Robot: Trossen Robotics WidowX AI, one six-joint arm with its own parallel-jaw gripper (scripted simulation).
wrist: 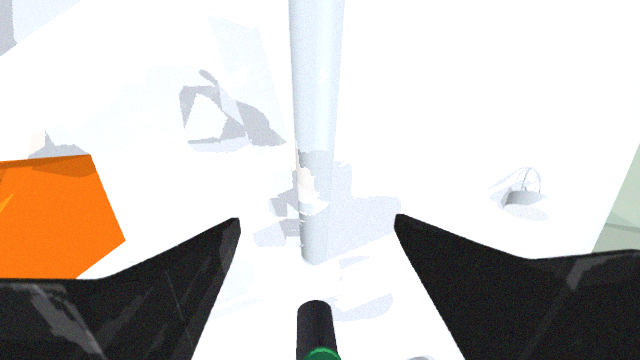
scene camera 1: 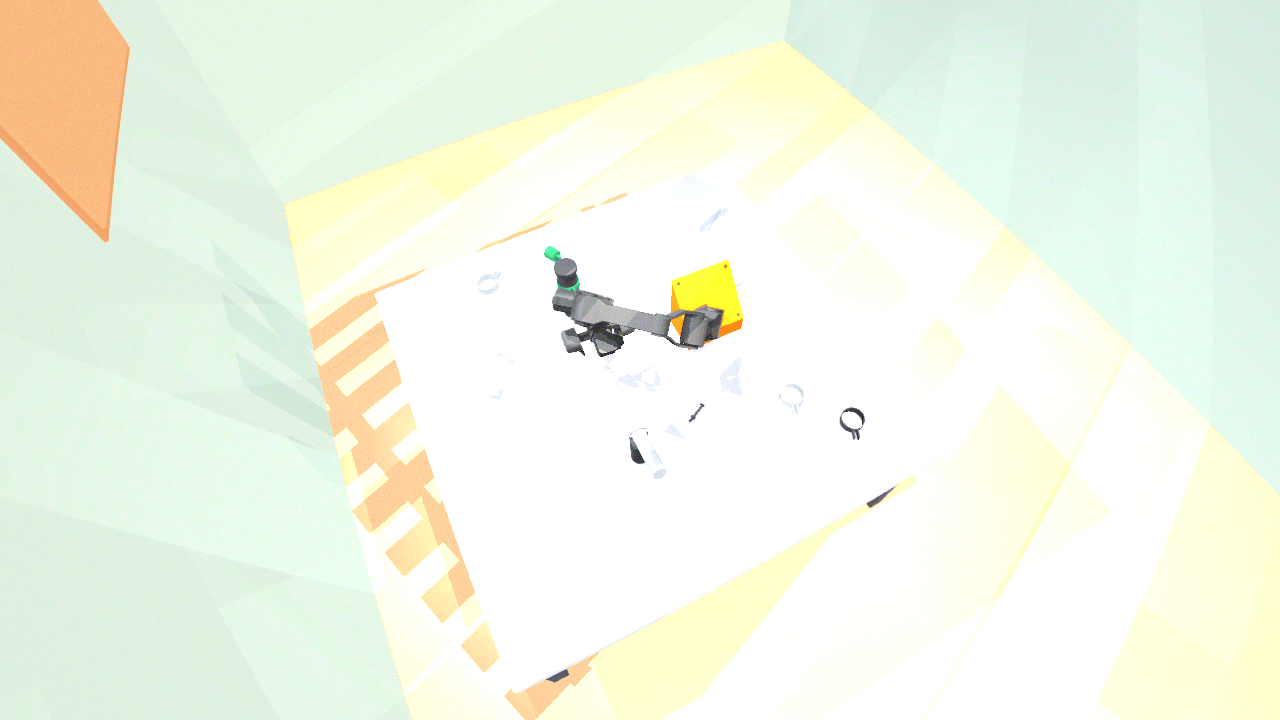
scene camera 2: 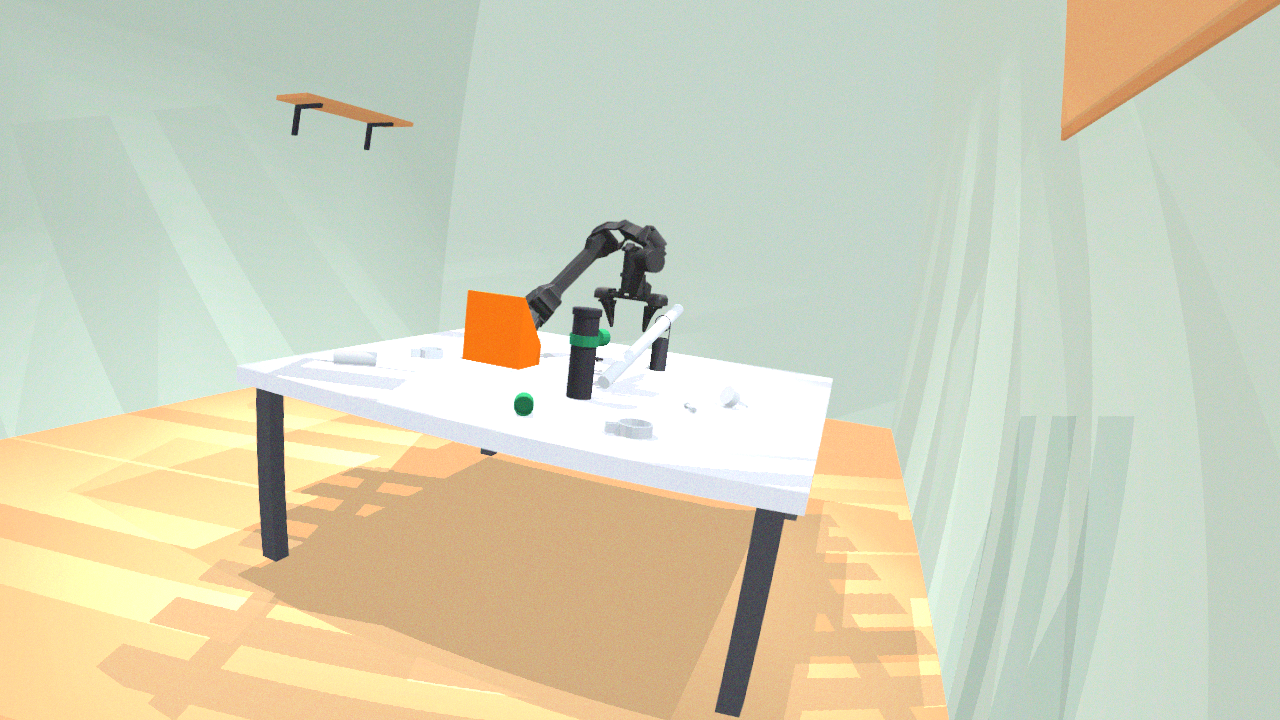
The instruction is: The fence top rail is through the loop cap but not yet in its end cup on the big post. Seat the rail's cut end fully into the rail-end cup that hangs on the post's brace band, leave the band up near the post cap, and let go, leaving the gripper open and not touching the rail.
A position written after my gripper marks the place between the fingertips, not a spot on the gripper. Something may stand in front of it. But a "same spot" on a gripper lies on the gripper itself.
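Scene:
The wrist view shows my gripper, and a white top rail is visible in the wrist view (pixel 315 40). In scene camera 1 I find my gripper and the white top rail again. My gripper is visible in scene camera 2 (pixel 627 329) as well, and so is the rail. On the white top rail, (scene camera 2: pixel 625 360) and (scene camera 1: pixel 595 359) are one and the same spot. On my gripper, likewise, (wrist: pixel 485 296) is the same spot as (scene camera 1: pixel 581 345).

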